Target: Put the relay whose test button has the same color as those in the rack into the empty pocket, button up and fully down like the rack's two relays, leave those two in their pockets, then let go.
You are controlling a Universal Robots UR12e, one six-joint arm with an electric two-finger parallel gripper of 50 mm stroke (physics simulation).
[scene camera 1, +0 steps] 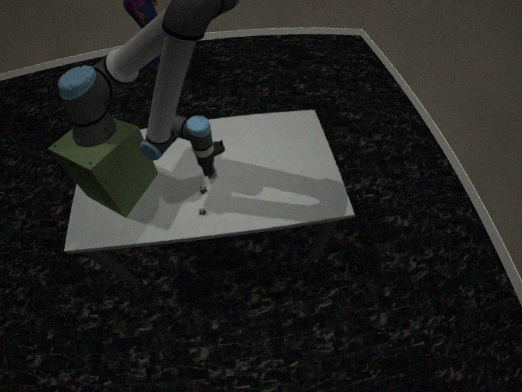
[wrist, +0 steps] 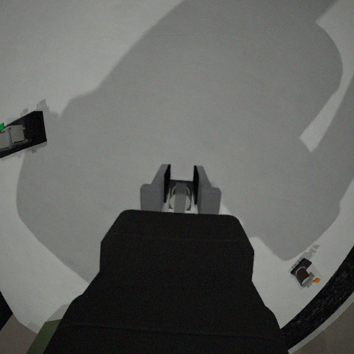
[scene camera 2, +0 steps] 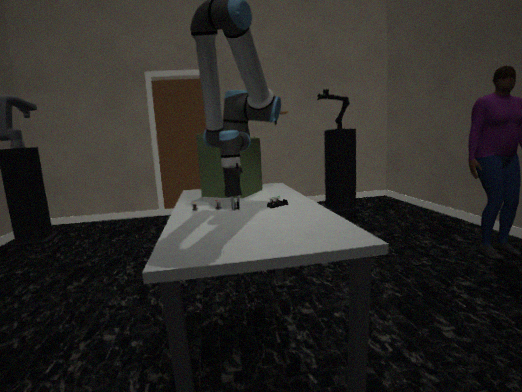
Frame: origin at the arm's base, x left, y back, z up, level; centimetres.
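Seen in the pictures: gripper, fingertip midpoint: [scene camera 1: 214, 175] [scene camera 2: 236, 209]; arm's base, link origin: [scene camera 1: 95, 132].
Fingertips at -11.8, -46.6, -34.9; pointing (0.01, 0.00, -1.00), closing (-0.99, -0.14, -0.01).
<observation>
Offsets run from my fingertips to a thing's top centre, as dx, dy, dz. Level surfaces: height alone.
My gripper [scene camera 1: 212, 176] [scene camera 2: 236, 204] [wrist: 181, 176] is shut on a clear-cased relay [wrist: 180, 198], low at the table top. Its test button is hidden, so its colour cannot be told. The dark rack [scene camera 1: 219, 146] [scene camera 2: 280, 203] [wrist: 37, 128] lies off to one side, apart from the gripper. At the left edge of the wrist view, part of the rack shows with a relay [wrist: 17, 133] and a green test button [wrist: 1, 126]; the empty pocket cannot be made out. A relay with an orange button {-18.6, +9.2, +3.9} [scene camera 1: 202, 212] [scene camera 2: 194, 207] [wrist: 303, 274] and one with a red button {-7.5, +6.6, +3.9} [scene camera 1: 202, 189] [scene camera 2: 218, 205] stand apart on the table.
The white table {dz -0.5} [scene camera 1: 280, 135] [scene camera 2: 300, 235] carries everything, and the arm's shadow falls across it. The green robot base block [scene camera 1: 120, 175] [scene camera 2: 210, 175] stands at one end. A person [scene camera 2: 495, 125] and dark pedestals [scene camera 2: 340, 165] [scene camera 2: 25, 190] stand beyond the table.
</observation>
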